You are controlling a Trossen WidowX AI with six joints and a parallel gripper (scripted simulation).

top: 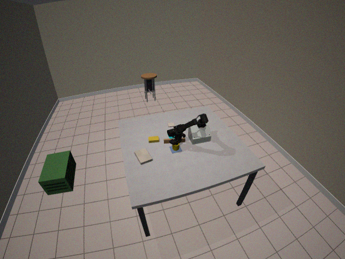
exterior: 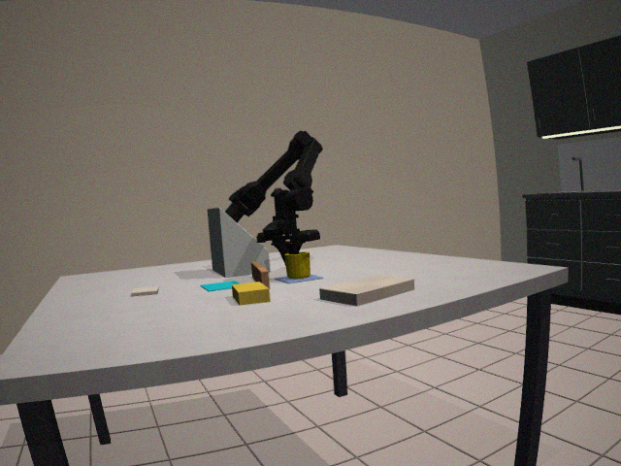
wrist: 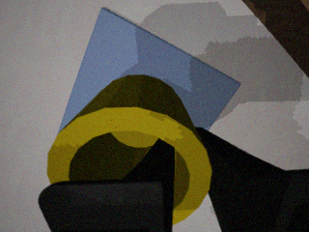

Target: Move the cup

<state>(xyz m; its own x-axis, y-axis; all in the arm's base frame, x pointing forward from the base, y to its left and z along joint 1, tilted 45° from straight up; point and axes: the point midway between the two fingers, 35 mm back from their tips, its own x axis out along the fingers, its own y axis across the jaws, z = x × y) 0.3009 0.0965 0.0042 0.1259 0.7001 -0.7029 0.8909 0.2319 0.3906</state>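
Now: gripper tip 200 mm to the left of the cyan pad, 40 mm past it and 40 mm above it. From my gripper tip the other things lie so: yellow cup (20 mm ahead, 10 mm to the left); small beige tile (410 mm to the right, 100 mm behind, 30 mm below); brown wooden bar (90 mm to the right, 20 mm below, 10 mm behind).
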